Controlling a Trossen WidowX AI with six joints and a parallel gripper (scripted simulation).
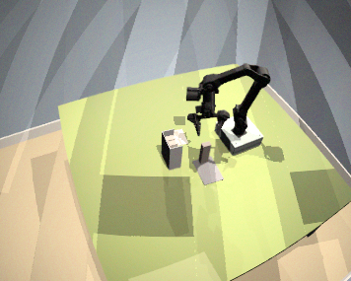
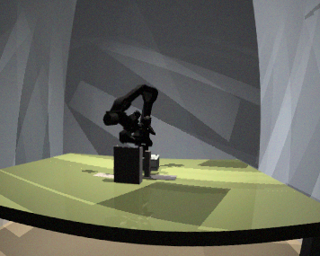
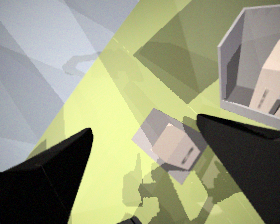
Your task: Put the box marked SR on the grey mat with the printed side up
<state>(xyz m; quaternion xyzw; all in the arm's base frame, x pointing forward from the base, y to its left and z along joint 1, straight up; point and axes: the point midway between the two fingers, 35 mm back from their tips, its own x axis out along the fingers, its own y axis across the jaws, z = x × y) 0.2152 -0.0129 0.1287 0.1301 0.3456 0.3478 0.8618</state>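
My gripper tip is 170 mm above the grey mat, 60 mm to the right of it and 20 mm short of it. Also, from my gripper tip: white card: 190 mm to the right, 180 mm below, 10 mm ahead.
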